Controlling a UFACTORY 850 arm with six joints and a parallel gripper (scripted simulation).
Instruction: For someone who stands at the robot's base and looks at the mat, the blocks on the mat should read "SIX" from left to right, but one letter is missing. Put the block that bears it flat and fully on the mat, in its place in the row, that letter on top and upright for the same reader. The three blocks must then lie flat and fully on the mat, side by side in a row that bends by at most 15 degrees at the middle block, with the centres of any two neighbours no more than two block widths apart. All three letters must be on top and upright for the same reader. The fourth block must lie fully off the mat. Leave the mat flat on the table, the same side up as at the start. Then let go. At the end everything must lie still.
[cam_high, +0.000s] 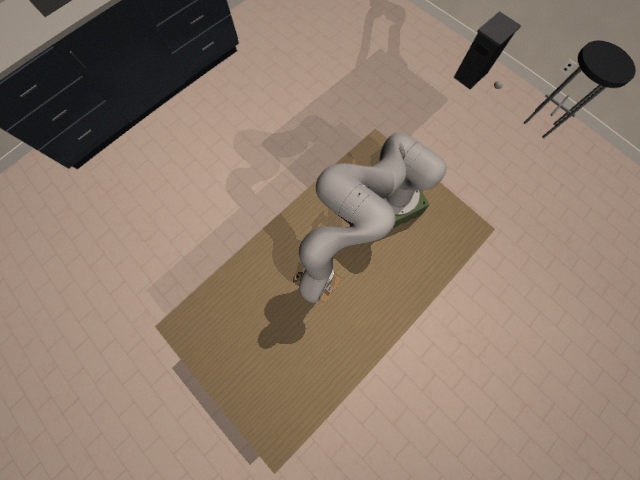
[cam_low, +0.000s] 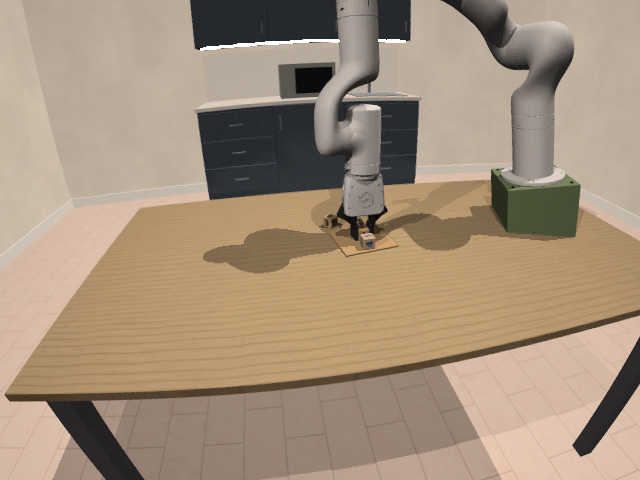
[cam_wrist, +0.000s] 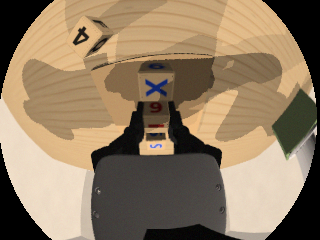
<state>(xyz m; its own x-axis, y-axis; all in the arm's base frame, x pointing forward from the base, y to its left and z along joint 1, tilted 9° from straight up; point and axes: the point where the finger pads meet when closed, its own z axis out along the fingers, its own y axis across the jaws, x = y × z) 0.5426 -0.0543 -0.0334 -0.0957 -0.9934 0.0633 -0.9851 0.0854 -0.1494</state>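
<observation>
Right now the mat is 20 mm below my hand.
</observation>
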